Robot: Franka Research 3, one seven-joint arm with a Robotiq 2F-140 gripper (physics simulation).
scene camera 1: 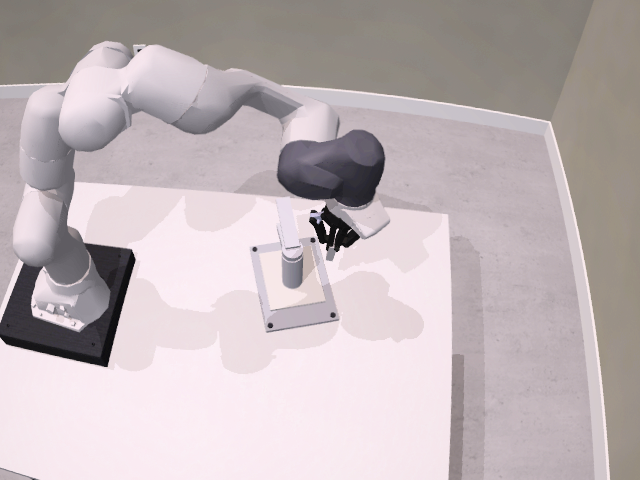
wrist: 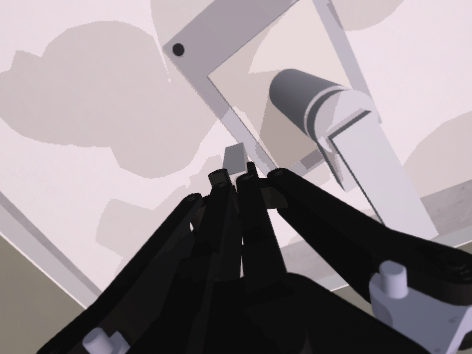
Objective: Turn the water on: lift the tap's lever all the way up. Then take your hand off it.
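Observation:
The tap has an upright grey cylinder body (scene camera 1: 292, 273) (wrist: 300, 97) on a flat base plate (scene camera 1: 302, 316) (wrist: 220, 30). Its long pale lever (scene camera 1: 288, 222) (wrist: 385, 175) runs from the top of the body toward the table's back edge, above a narrower spout (wrist: 336, 167) that is partly hidden under it. The exact tilt of the lever is hard to tell. My gripper (scene camera 1: 330, 253) (wrist: 238, 159) is shut and empty. It is to the right of the lever in the scene view, with a visible gap between them, and its fingertips point down beside the base plate.
The white table (scene camera 1: 258, 413) carries the tap and the arm's black mounting block (scene camera 1: 121, 279) at the left. The table's back edge passes behind the tap, near the lever's far end. Grey floor (scene camera 1: 522, 310) and walls lie beyond the table.

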